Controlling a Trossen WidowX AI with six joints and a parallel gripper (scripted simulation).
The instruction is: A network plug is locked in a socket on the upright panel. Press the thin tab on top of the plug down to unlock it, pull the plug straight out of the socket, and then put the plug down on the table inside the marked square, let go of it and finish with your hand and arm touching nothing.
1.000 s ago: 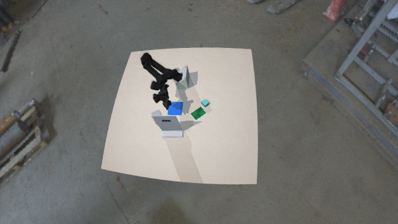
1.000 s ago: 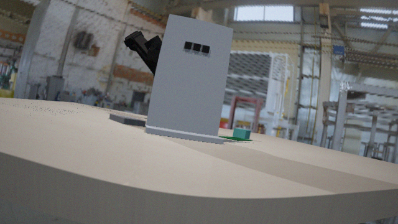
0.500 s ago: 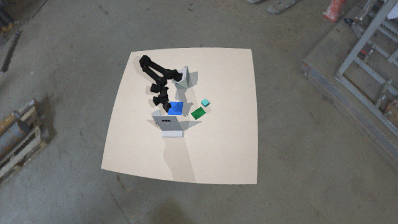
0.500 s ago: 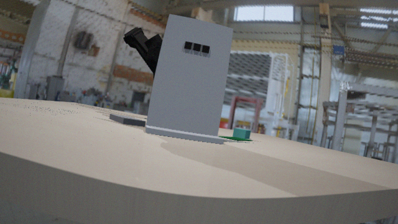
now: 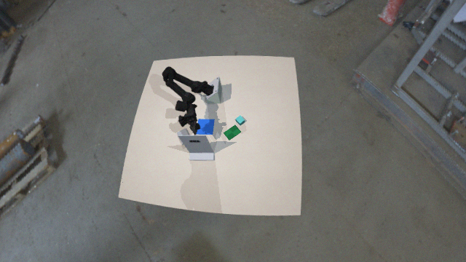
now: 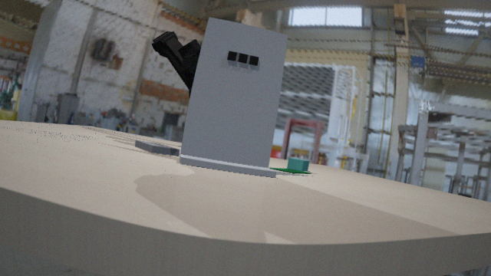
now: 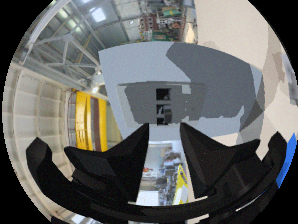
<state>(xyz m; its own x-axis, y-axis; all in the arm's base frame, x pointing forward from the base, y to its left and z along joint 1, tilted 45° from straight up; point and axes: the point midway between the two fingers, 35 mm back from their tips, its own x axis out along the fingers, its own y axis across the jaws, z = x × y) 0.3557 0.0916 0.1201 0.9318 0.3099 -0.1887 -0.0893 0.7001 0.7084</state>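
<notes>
The network plug is 3 cm ahead of my gripper tip and 1 cm to the left of it. Also, from my gripper tip: grey upright panel 8 cm below, 5 cm ahead, 1 cm to the left; blue marked square 21 cm below, 15 cm behind; grey plate 21 cm below, 14 cm to the right, 6 cm behind.
</notes>
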